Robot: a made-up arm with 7 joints. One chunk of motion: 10 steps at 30 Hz.
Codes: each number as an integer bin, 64 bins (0 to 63) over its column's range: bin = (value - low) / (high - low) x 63, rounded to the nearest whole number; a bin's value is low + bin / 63 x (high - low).
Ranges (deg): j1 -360.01..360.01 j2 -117.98..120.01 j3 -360.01..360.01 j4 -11..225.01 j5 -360.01..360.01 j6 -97.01..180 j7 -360.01..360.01
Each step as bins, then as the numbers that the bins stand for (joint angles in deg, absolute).
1 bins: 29 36 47 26 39 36 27
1 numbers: -28.57 18.01 177.15 86.40 85.72 61.28 -51.43
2 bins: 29 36 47 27 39 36 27
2 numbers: -28.57 18.01 177.15 90.15 85.72 61.28 -51.43
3 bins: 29 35 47 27 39 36 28
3 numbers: -28.57 14.24 177.15 90.15 85.72 61.28 -40.00
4 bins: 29 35 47 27 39 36 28
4 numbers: -28.57 14.24 177.15 90.15 85.72 61.28 -40.00
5 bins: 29 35 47 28 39 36 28
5 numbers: -28.57 14.24 177.15 93.89 85.72 61.28 -40.00
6 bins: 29 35 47 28 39 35 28
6 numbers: -28.57 14.24 177.15 93.89 85.72 56.88 -40.00
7 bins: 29 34 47 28 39 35 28
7 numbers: -28.57 10.46 177.15 93.89 85.72 56.88 -40.00
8 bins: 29 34 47 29 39 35 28
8 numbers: -28.57 10.46 177.15 97.64 85.72 56.88 -40.00
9 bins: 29 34 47 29 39 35 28
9 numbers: -28.57 10.46 177.15 97.64 85.72 56.88 -40.00
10 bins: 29 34 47 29 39 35 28
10 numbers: -28.57 10.46 177.15 97.64 85.72 56.88 -40.00
